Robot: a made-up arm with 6 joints. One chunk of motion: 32 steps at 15 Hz.
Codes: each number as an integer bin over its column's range. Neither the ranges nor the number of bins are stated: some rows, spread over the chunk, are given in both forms.
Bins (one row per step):
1: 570 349 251 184 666 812
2: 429 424 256 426 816 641
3: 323 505 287 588 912 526
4: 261 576 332 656 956 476
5: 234 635 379 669 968 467
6: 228 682 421 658 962 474
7: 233 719 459 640 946 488
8: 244 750 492 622 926 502
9: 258 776 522 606 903 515
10: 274 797 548 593 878 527
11: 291 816 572 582 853 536
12: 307 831 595 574 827 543
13: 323 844 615 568 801 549
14: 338 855 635 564 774 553
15: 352 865 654 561 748 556
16: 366 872 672 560 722 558
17: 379 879 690 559 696 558
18: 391 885 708 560 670 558
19: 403 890 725 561 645 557
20: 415 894 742 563 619 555
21: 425 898 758 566 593 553
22: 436 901 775 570 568 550
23: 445 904 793 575 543 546
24: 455 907 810 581 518 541
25: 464 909 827 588 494 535
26: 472 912 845 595 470 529
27: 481 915 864 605 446 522
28: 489 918 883 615 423 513
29: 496 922 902 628 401 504
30: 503 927 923 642 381 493
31: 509 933 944 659 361 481
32: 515 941 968 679 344 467
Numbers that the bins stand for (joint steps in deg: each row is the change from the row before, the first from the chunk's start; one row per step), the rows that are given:
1: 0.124 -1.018 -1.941 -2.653 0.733 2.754
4: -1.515 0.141 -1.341 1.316 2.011 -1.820
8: -1.606 1.029 -0.156 1.030 1.878 -1.466
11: -1.356 1.366 0.437 0.694 1.557 -1.003
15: -1.033 1.616 1.044 0.517 1.094 -0.731
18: -0.826 1.718 1.444 0.509 0.751 -0.704
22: -0.587 1.800 1.941 0.593 0.302 -0.813
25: -0.438 1.841 2.326 0.744 -0.024 -1.017
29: -0.269 1.907 2.881 1.080 -0.434 -1.439
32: -0.168 2.004 3.370 1.509 -0.685 -1.942
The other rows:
2: -0.624 -0.635 -1.904 -0.618 1.394 0.426
3: -1.186 -0.222 -1.674 0.744 1.817 -1.139
5: -1.659 0.442 -0.993 1.425 2.063 -1.942
6: -1.690 0.682 -0.681 1.333 2.037 -1.847
7: -1.664 0.871 -0.400 1.181 1.967 -1.657
9: -1.531 1.162 0.067 0.895 1.777 -1.289
10: -1.446 1.269 0.259 0.786 1.667 -1.126
12: -1.271 1.442 0.607 0.626 1.442 -0.908
13: -1.186 1.509 0.756 0.576 1.328 -0.826
14: -1.107 1.565 0.904 0.542 1.209 -0.772
16: -0.958 1.652 1.178 0.509 0.980 -0.704
17: -0.889 1.687 1.311 0.500 0.865 -0.704
19: -0.762 1.744 1.570 0.517 0.641 -0.717
20: -0.698 1.764 1.696 0.534 0.526 -0.744
21: -0.645 1.784 1.815 0.559 0.412 -0.772
23: -0.539 1.815 2.074 0.635 0.192 -0.867
24: -0.486 1.830 2.200 0.685 0.081 -0.935
26: -0.396 1.856 2.459 0.803 -0.130 -1.098
27: -0.348 1.871 2.600 0.887 -0.236 -1.194
28: -0.306 1.886 2.741 0.971 -0.337 -1.316
30: -0.231 1.932 3.037 1.198 -0.522 -1.588
31: -0.200 1.963 3.193 1.341 -0.610 -1.752

